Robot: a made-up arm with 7 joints. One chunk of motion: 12 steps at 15 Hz.
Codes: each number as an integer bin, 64 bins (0 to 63) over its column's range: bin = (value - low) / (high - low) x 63, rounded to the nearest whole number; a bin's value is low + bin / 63 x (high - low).
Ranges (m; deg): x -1.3..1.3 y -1.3..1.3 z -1.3..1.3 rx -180..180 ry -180..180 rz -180..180
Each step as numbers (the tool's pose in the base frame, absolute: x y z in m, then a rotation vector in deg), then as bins.
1 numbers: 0.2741 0.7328 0.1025 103.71 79.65 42.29
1 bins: 38 49 34 50 45 39
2 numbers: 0.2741 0.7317 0.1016 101.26 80.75 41.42
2 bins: 38 49 34 49 46 39
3 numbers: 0.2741 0.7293 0.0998 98.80 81.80 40.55
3 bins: 38 49 34 49 46 39
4 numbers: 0.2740 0.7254 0.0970 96.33 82.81 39.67
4 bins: 38 49 34 48 46 38
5 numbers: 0.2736 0.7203 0.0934 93.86 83.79 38.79
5 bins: 38 49 34 48 46 38
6 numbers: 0.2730 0.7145 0.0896 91.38 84.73 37.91
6 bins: 38 49 34 47 46 38
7 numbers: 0.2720 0.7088 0.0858 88.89 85.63 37.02
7 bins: 38 49 34 47 46 38
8 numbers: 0.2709 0.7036 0.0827 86.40 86.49 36.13
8 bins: 38 49 34 47 47 38
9 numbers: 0.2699 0.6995 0.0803 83.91 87.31 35.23
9 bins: 38 48 33 46 47 38
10 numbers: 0.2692 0.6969 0.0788 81.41 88.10 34.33
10 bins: 38 48 33 46 47 38
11 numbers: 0.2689 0.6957 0.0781 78.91 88.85 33.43
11 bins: 38 48 33 45 47 37
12 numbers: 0.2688 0.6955 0.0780 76.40 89.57 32.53
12 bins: 38 48 33 45 47 37
